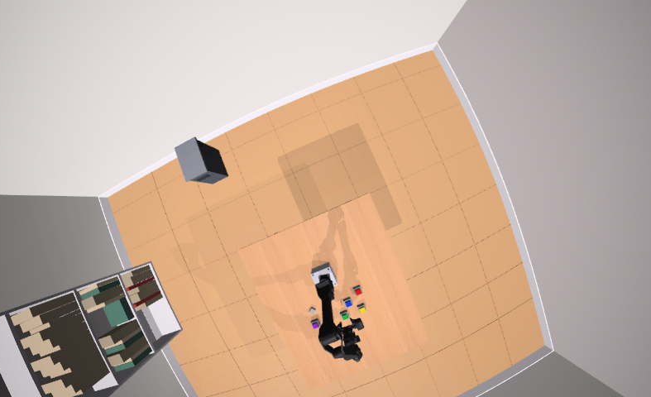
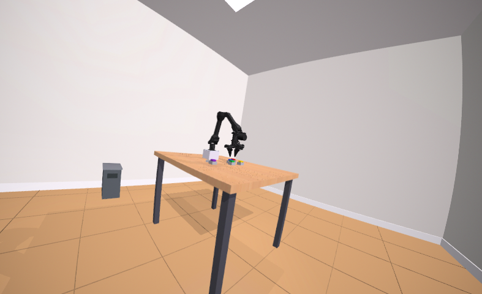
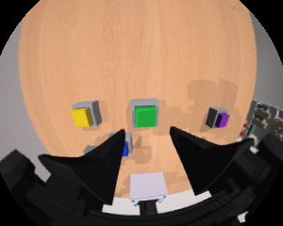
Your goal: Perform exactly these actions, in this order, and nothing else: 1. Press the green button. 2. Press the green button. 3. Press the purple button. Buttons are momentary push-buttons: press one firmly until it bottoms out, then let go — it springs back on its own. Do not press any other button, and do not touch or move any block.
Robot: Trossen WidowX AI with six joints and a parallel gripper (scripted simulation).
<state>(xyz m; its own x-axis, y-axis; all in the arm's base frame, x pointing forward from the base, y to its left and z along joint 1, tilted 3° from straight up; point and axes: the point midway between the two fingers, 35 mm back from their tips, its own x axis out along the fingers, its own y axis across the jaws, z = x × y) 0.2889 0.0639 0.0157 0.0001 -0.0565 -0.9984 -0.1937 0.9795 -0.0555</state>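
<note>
Now: gripper tip 40 mm above the green button. The rest, counted from my gripper tip: yellow button: 20 mm behind, 110 mm to the left, 40 mm below; red button: 140 mm behind, 110 mm to the left, 40 mm below; blue button: 80 mm behind, 40 mm to the left, 40 mm below.
</note>
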